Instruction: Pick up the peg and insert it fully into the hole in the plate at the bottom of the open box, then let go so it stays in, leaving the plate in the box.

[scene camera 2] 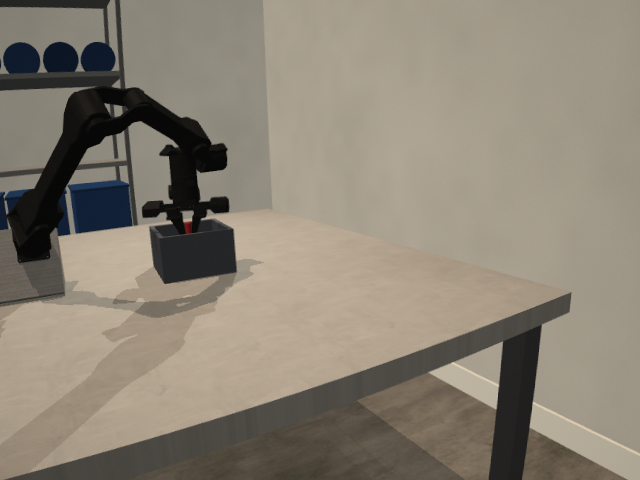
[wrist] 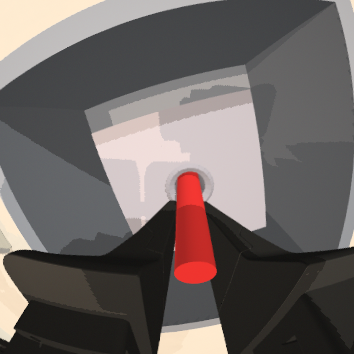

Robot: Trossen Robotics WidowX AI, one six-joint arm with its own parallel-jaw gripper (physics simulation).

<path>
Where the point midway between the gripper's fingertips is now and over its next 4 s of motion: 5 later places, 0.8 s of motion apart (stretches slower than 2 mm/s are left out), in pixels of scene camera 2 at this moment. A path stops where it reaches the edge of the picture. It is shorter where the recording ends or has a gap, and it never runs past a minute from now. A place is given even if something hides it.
My gripper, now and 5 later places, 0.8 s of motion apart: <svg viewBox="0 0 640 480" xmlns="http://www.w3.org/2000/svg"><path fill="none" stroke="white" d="M189 244L188 232L186 219L187 226L187 233L187 241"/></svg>
</path>
